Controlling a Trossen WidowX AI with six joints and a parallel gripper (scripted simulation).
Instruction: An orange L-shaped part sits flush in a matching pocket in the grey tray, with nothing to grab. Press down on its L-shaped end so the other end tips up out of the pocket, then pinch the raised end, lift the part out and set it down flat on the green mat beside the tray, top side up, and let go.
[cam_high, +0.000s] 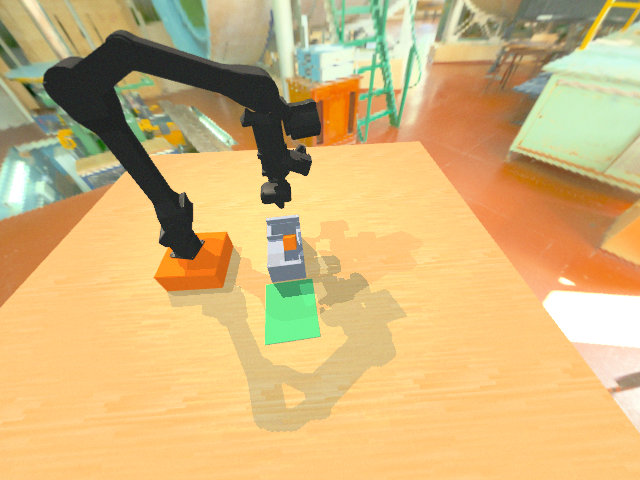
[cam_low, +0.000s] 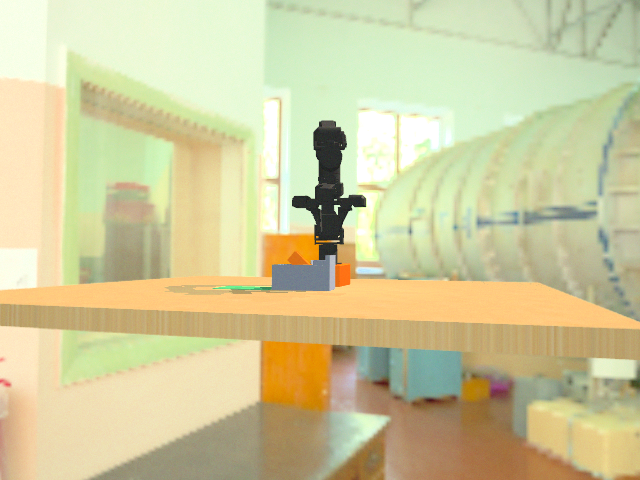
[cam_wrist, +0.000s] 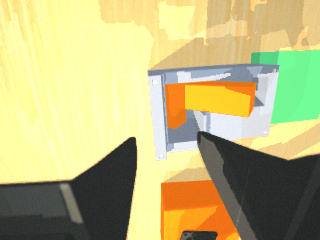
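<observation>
The orange L-shaped part lies 4 cm to the right of my gripper tip and 10 cm below it. Round my gripper tip: green mat 5 cm ahead, 22 cm to the right, 16 cm below.
</observation>
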